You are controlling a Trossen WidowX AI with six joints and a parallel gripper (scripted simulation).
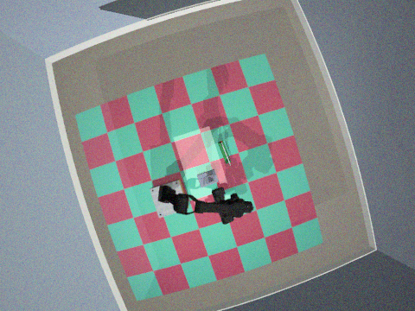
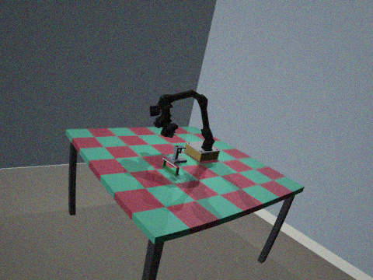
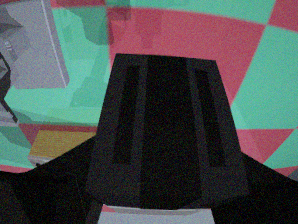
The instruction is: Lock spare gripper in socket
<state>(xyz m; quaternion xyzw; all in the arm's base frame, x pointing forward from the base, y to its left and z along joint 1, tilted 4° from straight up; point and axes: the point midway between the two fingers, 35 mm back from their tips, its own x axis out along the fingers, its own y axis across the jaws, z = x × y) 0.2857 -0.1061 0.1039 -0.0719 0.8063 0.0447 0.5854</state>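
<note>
The mount is 150 mm to the left of my gripper tip, 80 mm below it and 20 mm behind it. The rest, counted from my gripper tip: spare gripper (10 mm behind, 10 mm above); then cradle (280 mm to the left, 110 mm below, 100 mm ahead).
</note>
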